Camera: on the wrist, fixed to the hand. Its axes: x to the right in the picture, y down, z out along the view.
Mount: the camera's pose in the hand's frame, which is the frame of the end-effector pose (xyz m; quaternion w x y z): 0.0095 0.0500 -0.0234 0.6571 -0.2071 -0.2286 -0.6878
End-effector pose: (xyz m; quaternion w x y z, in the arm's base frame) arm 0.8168 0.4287 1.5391 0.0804 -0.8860 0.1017 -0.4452
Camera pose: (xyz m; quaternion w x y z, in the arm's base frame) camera 0.7981 0.3768 1.5486 0.4136 0.7706 0.4687 0.1242
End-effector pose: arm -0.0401 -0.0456 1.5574 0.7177 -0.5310 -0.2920 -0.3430
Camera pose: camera 0.0070 -0.0598 1.5305 0.0590 -0.3751 -0.6501 -0.6581
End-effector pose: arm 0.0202 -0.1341 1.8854 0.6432 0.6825 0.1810 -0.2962
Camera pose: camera 0.0628 -0.1177 1.9178 0.4016 0.1231 0.5027 -0.7556
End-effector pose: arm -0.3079 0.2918 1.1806 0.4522 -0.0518 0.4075 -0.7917
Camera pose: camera -0.2903 0.2857 1.1278 0.1650 0.5889 -0.2927 0.7350
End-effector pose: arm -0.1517 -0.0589 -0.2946 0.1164 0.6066 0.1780 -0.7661
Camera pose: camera -0.1135 -0.0943 -0.3151 0.2841 -0.0769 -0.6662 0.6852
